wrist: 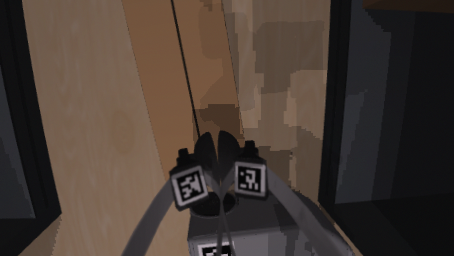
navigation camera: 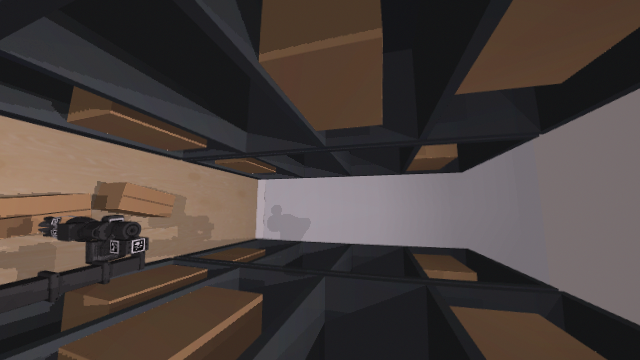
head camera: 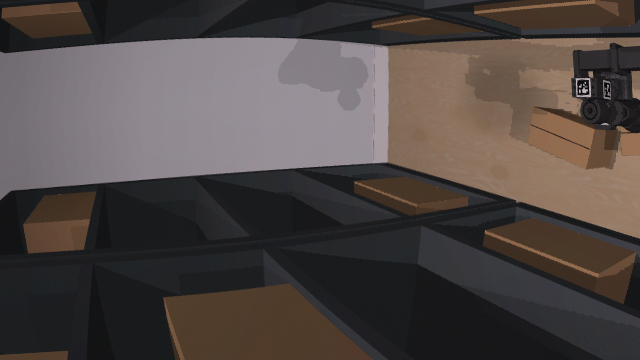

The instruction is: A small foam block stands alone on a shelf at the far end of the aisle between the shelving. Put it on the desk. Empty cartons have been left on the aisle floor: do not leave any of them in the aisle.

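Places are measured from the robot's base along level axes (x ahead, y left, z up), in centimetres.
Pixels of known places: gripper, fingertip midpoint: (wrist: 217, 150) (navigation camera: 45, 226).
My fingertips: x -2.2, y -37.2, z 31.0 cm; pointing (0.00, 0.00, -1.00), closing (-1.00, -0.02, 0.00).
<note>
For each thing: its top centre in the pictures, then the offset to it from my fingertips.
- brown carton with a dark seam, middle of its top: (wrist: 189, 87) (navigation camera: 44, 214) dy -4.6, dx +2.9, dz -13.0 cm
- carton, middle of its top: (head camera: 559, 136) (navigation camera: 150, 201) dy -39.7, dx +6.2, dz -13.0 cm
- box, middle of its top: (head camera: 527, 297) (navigation camera: 172, 103) dy -35.4, dx +50.9, dz +3.6 cm
My gripper (navigation camera: 44, 227) (wrist: 217, 150) has its two fingertips drawn close together, with no object seen between them. It hangs above the aisle floor. A brown carton with a dark seam (wrist: 175, 65) lies under and beyond the fingertips in the wrist view. One carton (head camera: 562, 136) (navigation camera: 146, 199) lies at an angle on the aisle floor. Part of a second carton (head camera: 631, 144) (navigation camera: 45, 204) shows at the right edge of the head view and the left edge of the navigation view. The foam block and the desk do not show.
Dark shelving (head camera: 150, 251) (navigation camera: 350, 146) (wrist: 336, 125) lines both sides of the aisle. Several brown boxes stand in its compartments, such as one box (head camera: 560, 245) beside the aisle. A pale wall (head camera: 200, 110) (navigation camera: 400, 210) closes the aisle's end. My arm (navigation camera: 75, 280) runs close along one shelf side.
</note>
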